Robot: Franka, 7 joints.
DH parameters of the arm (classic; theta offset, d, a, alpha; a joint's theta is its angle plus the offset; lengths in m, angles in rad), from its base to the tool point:
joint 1: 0 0.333 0 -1.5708
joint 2: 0 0 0 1.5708
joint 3: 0 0.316 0.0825 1.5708
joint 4: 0 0 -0.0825 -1.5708
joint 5: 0 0.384 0 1.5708
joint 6: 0 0 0.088 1.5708
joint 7: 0 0.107 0 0
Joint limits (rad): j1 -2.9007..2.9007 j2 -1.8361..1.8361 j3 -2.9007..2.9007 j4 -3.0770..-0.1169 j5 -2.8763..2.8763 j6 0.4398..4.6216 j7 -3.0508..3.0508
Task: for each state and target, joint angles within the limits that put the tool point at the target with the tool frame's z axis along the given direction. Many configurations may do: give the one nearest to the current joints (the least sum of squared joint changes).
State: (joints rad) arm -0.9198 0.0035 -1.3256 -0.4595 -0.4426 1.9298 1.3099
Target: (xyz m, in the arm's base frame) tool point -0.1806 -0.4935 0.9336 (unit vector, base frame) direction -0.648 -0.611 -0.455
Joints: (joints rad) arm -0.8949 0.1535 -1.1678 -0.9555 -0.2493 2.0471 1.3099
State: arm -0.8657 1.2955 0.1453 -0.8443 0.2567 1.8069 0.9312
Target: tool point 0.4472 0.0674 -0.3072 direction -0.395 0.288 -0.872
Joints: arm -0.1375 1.7630 0.2315 -1.3223 0.0200 2.6337 0.9312
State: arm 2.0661 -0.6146 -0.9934 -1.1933 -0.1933 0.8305 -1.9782
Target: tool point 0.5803 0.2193 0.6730 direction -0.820 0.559 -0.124
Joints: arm 2.8146 -1.2348 -1.2098 -0.8262 0.1001 1.1539 -1.9782
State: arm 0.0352 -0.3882 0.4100 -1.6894 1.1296 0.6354 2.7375
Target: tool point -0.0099 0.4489 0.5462 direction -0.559 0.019 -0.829
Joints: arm 0.0386 -0.8571 0.9585 -2.0848 1.1543 1.1505 2.7375
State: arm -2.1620 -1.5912 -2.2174 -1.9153 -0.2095 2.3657 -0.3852
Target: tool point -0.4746 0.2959 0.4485 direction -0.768 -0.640 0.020
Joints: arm -1.9601 -1.5909 -1.3734 -2.2263 -0.2096 2.6967 -0.3852
